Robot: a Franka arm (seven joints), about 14 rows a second.
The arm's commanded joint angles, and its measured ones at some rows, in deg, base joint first. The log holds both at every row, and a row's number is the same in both.
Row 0, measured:
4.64 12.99 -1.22 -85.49 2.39 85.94 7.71
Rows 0 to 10, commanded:
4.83 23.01 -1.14 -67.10 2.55 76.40 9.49
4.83 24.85 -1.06 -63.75 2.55 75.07 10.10
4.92 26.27 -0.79 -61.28 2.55 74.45 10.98
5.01 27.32 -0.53 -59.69 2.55 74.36 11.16
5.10 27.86 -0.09 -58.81 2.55 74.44 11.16
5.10 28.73 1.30 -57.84 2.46 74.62 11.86
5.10 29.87 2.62 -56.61 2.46 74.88 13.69
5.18 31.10 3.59 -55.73 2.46 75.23 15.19
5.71 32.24 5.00 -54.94 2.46 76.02 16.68
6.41 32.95 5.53 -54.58 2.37 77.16 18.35
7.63 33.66 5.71 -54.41 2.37 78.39 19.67
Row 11, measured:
5.95 30.66 4.89 -58.95 2.40 78.11 15.97
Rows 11 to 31, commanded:
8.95 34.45 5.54 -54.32 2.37 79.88 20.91
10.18 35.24 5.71 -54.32 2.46 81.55 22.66
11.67 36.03 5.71 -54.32 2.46 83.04 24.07
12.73 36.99 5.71 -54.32 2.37 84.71 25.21
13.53 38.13 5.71 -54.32 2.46 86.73 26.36
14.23 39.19 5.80 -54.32 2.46 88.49 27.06
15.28 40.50 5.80 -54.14 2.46 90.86 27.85
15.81 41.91 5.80 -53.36 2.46 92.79 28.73
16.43 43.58 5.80 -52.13 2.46 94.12 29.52
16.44 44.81 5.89 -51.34 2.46 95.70 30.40
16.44 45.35 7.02 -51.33 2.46 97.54 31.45
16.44 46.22 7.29 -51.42 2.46 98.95 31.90
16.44 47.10 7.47 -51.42 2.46 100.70 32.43
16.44 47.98 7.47 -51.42 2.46 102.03 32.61
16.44 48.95 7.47 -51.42 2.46 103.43 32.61
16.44 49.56 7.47 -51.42 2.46 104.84 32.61
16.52 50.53 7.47 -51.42 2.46 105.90 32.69
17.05 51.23 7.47 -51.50 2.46 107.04 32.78
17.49 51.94 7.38 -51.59 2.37 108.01 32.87
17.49 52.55 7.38 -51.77 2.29 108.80 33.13
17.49 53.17 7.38 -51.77 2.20 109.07 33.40
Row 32, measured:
16.89 51.28 7.31 -54.55 2.40 108.64 31.37
